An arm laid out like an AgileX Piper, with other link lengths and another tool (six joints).
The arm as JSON. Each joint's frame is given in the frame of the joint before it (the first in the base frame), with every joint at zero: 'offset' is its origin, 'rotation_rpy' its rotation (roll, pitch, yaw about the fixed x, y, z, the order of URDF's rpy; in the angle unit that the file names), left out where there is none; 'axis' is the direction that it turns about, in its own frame. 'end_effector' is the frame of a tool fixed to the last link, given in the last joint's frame.
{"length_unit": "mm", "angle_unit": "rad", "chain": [
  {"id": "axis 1", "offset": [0.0, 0.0, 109.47], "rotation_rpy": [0.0, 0.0, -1.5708], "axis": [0.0, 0.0, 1.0]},
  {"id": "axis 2", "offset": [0.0, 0.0, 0.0], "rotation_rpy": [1.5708, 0.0, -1.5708], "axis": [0.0, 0.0, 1.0]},
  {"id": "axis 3", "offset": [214.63, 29.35, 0.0], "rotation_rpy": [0.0, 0.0, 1.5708], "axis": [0.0, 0.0, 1.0]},
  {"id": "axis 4", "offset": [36.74, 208.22, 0.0], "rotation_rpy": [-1.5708, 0.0, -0.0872], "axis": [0.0, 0.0, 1.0]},
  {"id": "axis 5", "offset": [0.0, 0.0, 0.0], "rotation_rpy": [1.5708, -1.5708, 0.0], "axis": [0.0, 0.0, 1.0]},
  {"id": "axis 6", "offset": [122.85, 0.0, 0.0], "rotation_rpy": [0.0, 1.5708, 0.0], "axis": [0.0, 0.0, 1.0]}
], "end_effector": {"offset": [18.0, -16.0, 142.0], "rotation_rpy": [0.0, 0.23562, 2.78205]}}
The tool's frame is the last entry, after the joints.
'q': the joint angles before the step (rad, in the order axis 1, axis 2, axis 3, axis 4, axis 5, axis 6). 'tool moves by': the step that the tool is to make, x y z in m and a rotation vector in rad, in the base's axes. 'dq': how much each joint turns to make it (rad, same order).
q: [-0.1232 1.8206 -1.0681 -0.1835 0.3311 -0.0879]
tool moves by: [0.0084 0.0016 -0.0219 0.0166 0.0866 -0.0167]
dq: [0.0136 0.1297 -0.1511 0.0211 0.1112 0.0026]
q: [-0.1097 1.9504 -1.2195 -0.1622 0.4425 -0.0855]
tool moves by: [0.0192 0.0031 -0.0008 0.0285 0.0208 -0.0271]
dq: [0.0098 0.0927 -0.1689 0.0404 0.1010 0.0025]
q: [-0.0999 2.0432 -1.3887 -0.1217 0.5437 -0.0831]
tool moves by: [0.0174 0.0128 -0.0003 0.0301 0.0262 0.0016]
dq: [0.0239 0.0888 -0.1722 0.0437 0.1121 -0.0103]
